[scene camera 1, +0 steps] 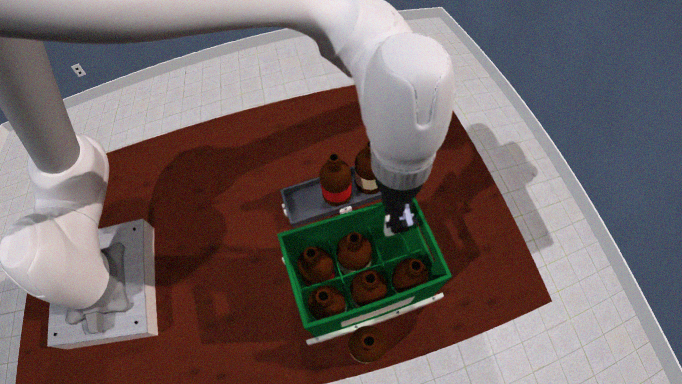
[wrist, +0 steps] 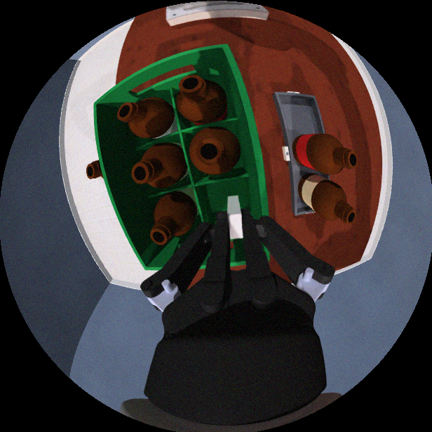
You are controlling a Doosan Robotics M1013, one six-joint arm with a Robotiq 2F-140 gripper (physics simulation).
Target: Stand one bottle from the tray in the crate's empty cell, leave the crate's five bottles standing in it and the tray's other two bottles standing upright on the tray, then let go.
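Places are measured from the arm's base along level axes (x ahead, y left, z up), in millimetres.
Pixels of known places: gripper, fingertip midpoint: (scene camera 1: 391,231); arm's base at its link origin: (scene camera 1: 97,283).
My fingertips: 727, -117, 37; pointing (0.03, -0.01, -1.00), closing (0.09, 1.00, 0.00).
Observation:
For each thing: its top centre in the pictures, then the offset to it from my fingertips, as dx, dy, dz. "pt": a spot on its surface instead. Level surfaces: height alone.
- green crate at a spot on its surface: (scene camera 1: 325,327) pt -193, -143, +10
- empty cell at a spot on its surface: (scene camera 1: 392,248) pt +10, -6, -93
- grey tray at a spot on its surface: (scene camera 1: 302,202) pt -151, +189, -96
- red-labelled bottle at its top centre: (scene camera 1: 333,157) -61, +181, +59
- cream-labelled bottle at its top centre: (scene camera 1: 371,144) +28, +185, +59
- brown bottle at its top centre: (scene camera 1: 369,341) -129, -198, +54
- white rail at its top centre: (scene camera 1: 377,319) -88, -152, -71
- brown mat at its surface level: dz -101
The green crate (scene camera 1: 325,327) (wrist: 252,127) holds five brown bottles, standing in their cells, including one (scene camera 1: 354,252) (wrist: 215,151) beside the empty cell (scene camera 1: 392,248) (wrist: 220,187). My gripper (scene camera 1: 392,230) (wrist: 233,204) is shut with nothing between its fingers, over the empty cell's side of the crate; its exact height is hard to tell. The grey tray (scene camera 1: 302,202) (wrist: 301,112) bears a red-labelled bottle (scene camera 1: 335,181) (wrist: 320,151) and a cream-labelled bottle (scene camera 1: 366,172) (wrist: 324,197), both upright. The arm partly hides the cream-labelled one in the scene view.
Another brown bottle (scene camera 1: 367,345) (wrist: 94,170) stands outside the crate, by its long side away from the tray. A white rail (scene camera 1: 375,319) runs along that side. The robot's base plate (scene camera 1: 145,280) (wrist: 217,16) is at the far end of the brown mat (scene camera 1: 240,310) (wrist: 345,240).

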